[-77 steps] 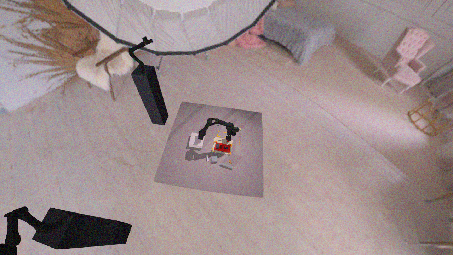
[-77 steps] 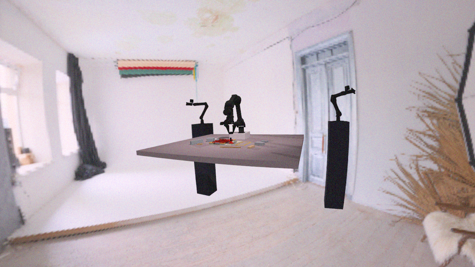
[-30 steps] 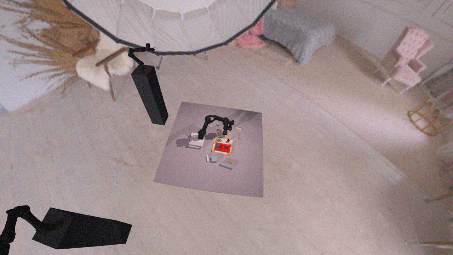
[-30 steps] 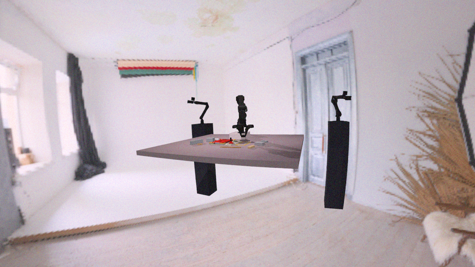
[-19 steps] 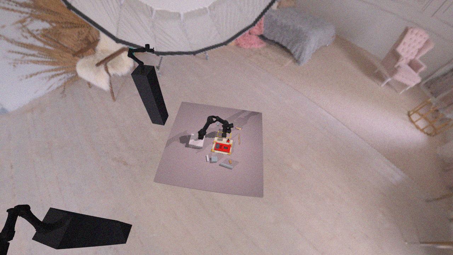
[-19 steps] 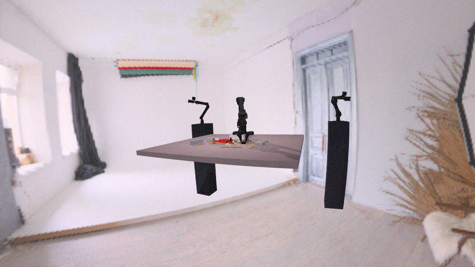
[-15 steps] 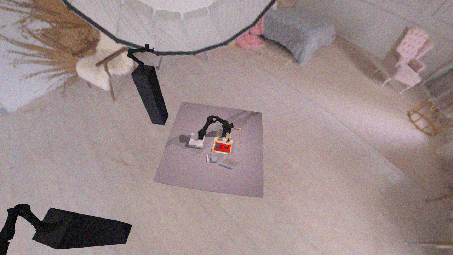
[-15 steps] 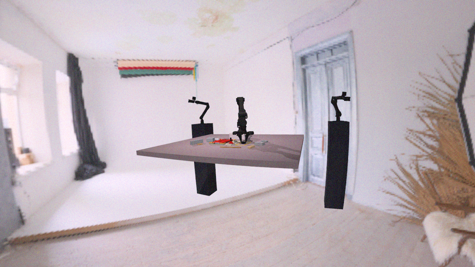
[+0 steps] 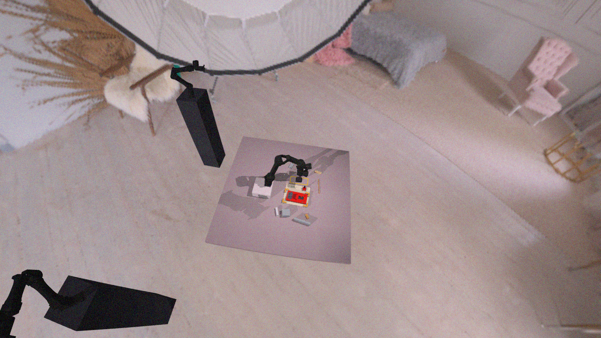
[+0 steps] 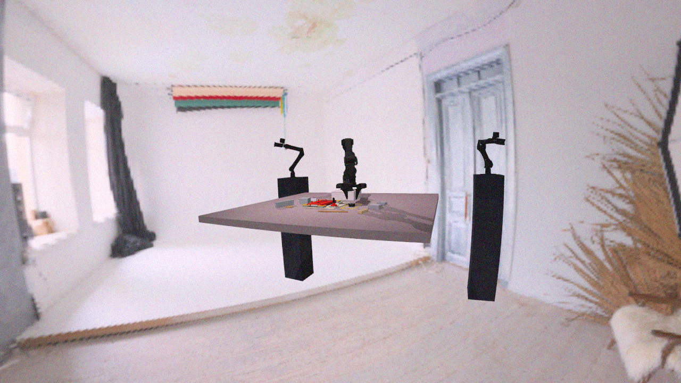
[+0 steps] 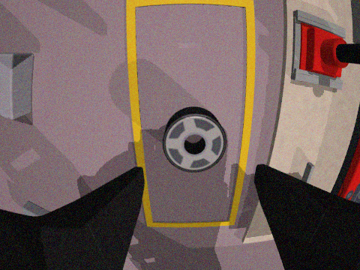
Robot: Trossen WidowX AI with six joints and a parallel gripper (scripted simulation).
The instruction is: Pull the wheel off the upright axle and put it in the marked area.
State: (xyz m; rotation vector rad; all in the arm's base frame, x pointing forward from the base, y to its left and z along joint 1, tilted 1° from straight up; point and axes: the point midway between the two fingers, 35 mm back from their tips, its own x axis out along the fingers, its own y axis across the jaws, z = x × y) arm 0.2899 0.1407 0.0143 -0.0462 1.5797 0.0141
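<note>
Now: the wheel 10 mm ahead of my gripper tip and 30 mm below it. Also, from my gripper tip: wooden piece 190 mm ahead, 140 mm to the left, 40 mm below.
</note>
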